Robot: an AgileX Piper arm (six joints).
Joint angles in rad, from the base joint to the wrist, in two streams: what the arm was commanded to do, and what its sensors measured. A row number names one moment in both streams.
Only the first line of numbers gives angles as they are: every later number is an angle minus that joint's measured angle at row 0.
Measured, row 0:
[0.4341 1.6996 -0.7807 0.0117 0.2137 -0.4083]
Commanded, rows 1 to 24:
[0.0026 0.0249 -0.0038 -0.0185 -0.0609 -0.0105]
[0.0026 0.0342 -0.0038 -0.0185 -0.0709 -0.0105]
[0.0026 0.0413 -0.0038 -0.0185 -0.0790 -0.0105]
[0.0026 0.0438 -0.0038 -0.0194 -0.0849 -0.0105]
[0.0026 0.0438 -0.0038 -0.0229 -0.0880 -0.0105]
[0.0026 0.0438 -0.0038 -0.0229 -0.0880 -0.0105]
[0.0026 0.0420 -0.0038 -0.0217 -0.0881 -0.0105]
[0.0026 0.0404 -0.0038 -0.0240 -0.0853 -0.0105]
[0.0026 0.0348 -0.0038 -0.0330 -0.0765 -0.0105]
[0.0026 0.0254 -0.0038 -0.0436 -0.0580 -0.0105]
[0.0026 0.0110 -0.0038 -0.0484 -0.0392 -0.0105]
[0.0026 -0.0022 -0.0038 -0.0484 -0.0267 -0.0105]
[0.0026 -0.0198 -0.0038 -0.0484 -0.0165 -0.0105]
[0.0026 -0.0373 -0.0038 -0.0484 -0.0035 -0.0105]
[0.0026 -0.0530 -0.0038 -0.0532 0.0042 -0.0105]
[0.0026 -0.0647 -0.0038 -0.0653 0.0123 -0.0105]
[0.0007 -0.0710 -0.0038 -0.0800 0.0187 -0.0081]
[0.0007 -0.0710 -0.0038 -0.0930 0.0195 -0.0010]
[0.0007 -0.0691 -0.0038 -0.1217 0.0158 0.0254]
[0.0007 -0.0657 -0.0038 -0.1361 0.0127 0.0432]
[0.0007 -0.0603 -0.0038 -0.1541 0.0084 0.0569]
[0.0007 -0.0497 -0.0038 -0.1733 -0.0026 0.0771]
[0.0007 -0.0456 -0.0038 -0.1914 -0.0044 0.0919]
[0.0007 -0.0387 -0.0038 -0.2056 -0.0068 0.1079]
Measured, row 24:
[0.0000 -0.0550 0.0000 -0.1289 0.0220 0.0495]
